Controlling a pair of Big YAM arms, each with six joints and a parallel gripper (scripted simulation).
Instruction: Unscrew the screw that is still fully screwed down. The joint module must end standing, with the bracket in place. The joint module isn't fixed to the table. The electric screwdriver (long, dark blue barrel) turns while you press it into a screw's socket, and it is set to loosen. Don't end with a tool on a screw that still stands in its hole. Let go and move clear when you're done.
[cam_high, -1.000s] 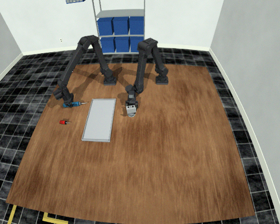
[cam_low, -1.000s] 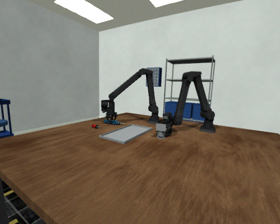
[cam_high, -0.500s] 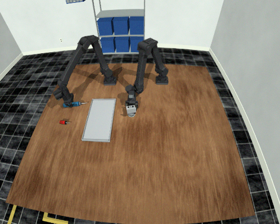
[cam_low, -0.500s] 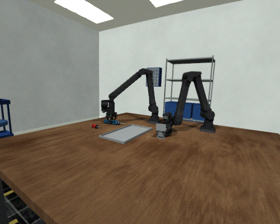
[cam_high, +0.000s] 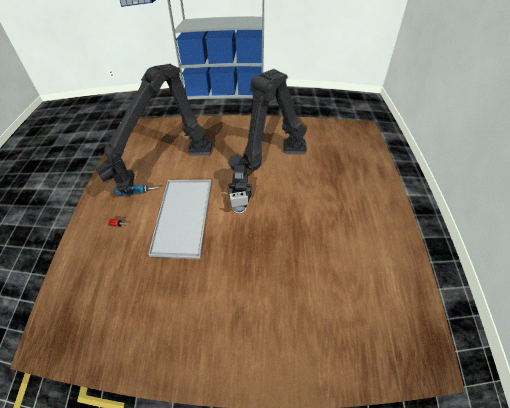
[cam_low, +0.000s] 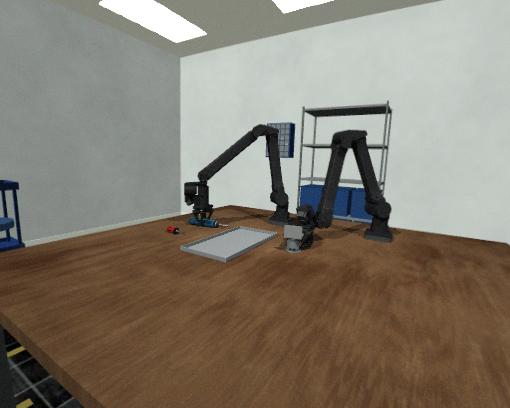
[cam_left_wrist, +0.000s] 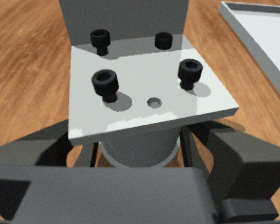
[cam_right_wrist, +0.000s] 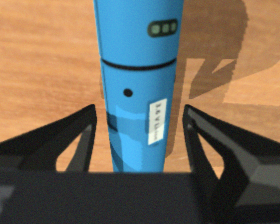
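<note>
My left gripper is now 50 mm below the grey bracket. The rest, counted from my left hand: screw: 50 mm above, 20 mm behind, 10 mm to the left; flat grey tray: 260 mm to the right, 50 mm ahead, 20 mm below; small red-handled tool: 560 mm to the right, 90 mm ahead, 10 mm below.
</note>
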